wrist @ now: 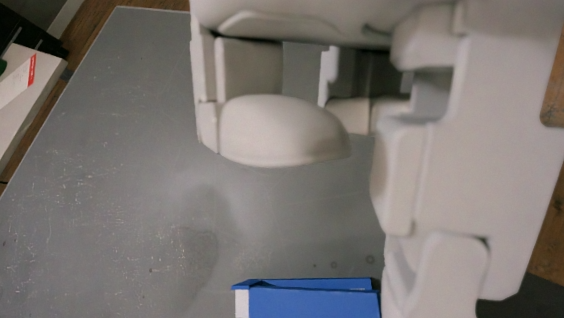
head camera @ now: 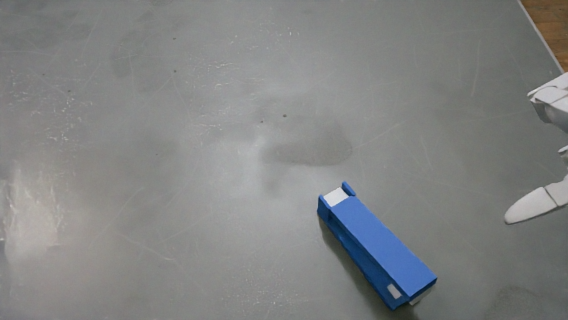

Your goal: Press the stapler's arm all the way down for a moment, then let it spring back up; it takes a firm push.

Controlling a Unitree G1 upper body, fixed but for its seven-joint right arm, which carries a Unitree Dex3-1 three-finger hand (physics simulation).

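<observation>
A blue stapler (head camera: 382, 240) (wrist: 315, 304) lies on the grey table at the lower right of the head view, its hinge end with two side lugs at upper left. Its arm stands tilted up from the base, the gap widening toward the lower right end. In the wrist view it is cut off by the bottom edge. My gripper (head camera: 522, 157) (wrist: 377, 217) is to the right of the stapler and apart from it. Its fingers are curled in with nothing held, and its thumb is stretched out. Part of the hand is outside the head view.
The grey table (head camera: 200, 250) (wrist: 125, 150) has its edge at the upper right of the head view, with wooden floor (head camera: 547, 25) beyond. A white surface (wrist: 15, 120) with a red-marked paper stands past the table's left edge in the wrist view.
</observation>
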